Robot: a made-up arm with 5 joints.
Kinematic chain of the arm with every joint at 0, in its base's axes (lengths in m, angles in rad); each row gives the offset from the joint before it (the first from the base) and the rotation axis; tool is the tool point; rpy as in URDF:
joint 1: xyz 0.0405 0 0.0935 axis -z
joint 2: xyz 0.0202 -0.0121 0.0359 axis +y
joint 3: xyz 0.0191 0 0.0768 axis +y
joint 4: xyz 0.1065 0 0.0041 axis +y
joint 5: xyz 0.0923 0.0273 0 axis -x
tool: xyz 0 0 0 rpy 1.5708 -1.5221 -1.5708
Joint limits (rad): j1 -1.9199..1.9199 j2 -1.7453..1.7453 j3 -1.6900..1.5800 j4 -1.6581..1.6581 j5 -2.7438..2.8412
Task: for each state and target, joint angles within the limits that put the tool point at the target. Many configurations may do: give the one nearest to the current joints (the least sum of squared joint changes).
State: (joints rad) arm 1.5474 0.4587 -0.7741 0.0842 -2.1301
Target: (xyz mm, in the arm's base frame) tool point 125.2 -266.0 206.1
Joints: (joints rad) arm 1.3170 0.6511 -0.7919 0.0521 -2.1301
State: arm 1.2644 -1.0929 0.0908 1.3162 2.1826
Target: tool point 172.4 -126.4 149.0
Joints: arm 0.8474 -0.2893 0.2231 0.9370 2.1826
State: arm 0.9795 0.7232 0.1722 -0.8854 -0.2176
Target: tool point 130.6 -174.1 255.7
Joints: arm 1.1708 0.1916 0.1222 -1.4447 -0.2176
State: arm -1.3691 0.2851 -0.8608 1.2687 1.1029
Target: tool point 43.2 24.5 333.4
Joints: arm -0.7965 -0.7094 -1.3013 1.5784 1.1029
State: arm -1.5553 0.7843 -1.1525 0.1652 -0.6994
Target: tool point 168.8 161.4 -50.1
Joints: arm -0.8254 1.5378 -0.6856 0.3315 -0.6994
